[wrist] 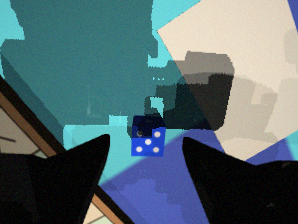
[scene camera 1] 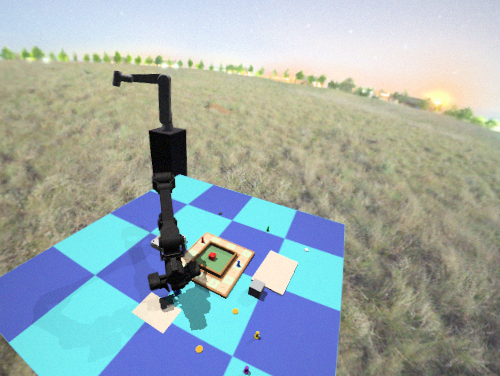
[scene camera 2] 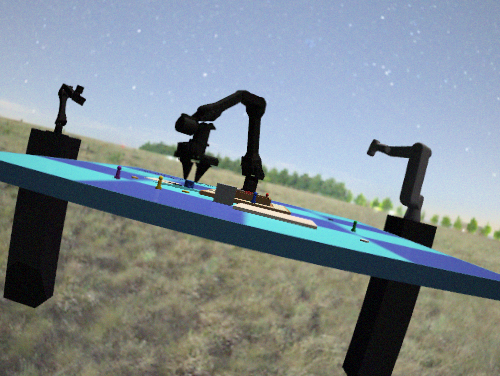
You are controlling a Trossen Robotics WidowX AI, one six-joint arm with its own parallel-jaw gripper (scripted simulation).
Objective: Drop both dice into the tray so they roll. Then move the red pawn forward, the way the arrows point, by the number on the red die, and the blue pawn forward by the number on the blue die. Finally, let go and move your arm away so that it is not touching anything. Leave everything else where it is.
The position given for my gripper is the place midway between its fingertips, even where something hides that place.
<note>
My gripper (scene camera 2: pixel 190 181) is open and holds nothing. I also see a beige sheet (scene camera 1: pixel 157 312) and a beige sheet (scene camera 1: pixel 276 270).
My gripper also shows in the wrist view (wrist: pixel 146 141).
</note>
